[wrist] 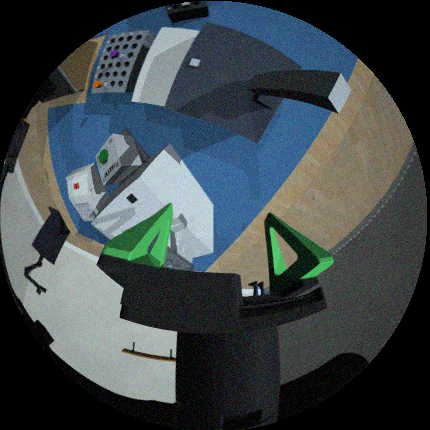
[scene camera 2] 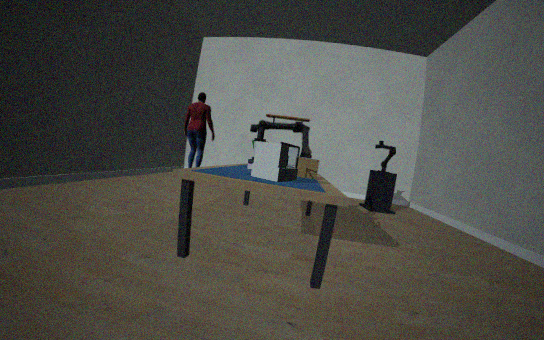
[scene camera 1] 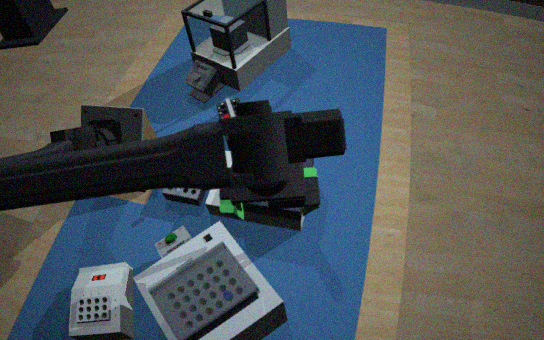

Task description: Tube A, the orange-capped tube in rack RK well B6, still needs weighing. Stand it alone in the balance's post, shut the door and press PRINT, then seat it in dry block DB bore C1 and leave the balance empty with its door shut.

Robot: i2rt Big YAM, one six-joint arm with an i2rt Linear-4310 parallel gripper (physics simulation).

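Places are measured from the arm's base along level axes (x ahead, y left, z up), in centimetres.
Where they show: gripper, fingertip midpoint: (wrist: 221,212) (scene camera 1: 273,214); arm's base, link origin: (scene camera 2: 306,166) (scene camera 1: 107,144).
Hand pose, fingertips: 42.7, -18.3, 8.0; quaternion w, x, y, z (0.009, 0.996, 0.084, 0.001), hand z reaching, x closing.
Each offset is from my fingertips to the top centre of the thing, as dx, dy, dz. "*": to the spot under its first point.
The orange-capped tube @(-24.0, +11.6, -11.4) (wrist: 98,84) stands in a corner well of the grey rack @(-22.5, +16.2, -13.8) (wrist: 122,75) (scene camera 1: 182,195). In scene camera 1 the arm hides much of the rack, and the orange cap does not show. My gripper (scene camera 1: 271,192) (wrist: 221,212) is open and empty. It hangs above the low dark-and-white device, to one side of the rack. The balance @(-20.9, +56.9, +5.4) (scene camera 1: 262,57) (scene camera 2: 266,161) stands at the far end of the mat, with a dark-framed glass chamber. Its door's state cannot be told. The white block with a red display and small bores @(* -32.4, -14.1, -10.6) (scene camera 1: 101,287) (wrist: 85,186) stands at the near left.
A purple-capped tube @(-21.5, +17.0, -11.4) (wrist: 114,53) shares the rack. The dark-and-white device (scene camera 1: 265,216) (wrist: 235,60) lies beside it. A large white machine @(-12.7, -9.9, +2.2) (scene camera 1: 272,300) (wrist: 190,200) and a green-button box @(-20.5, -1.9, -9.3) (scene camera 1: 171,238) (wrist: 103,156) stand nearby. A small console @(-28.0, +44.5, -9.3) (scene camera 1: 201,77) is before the balance.
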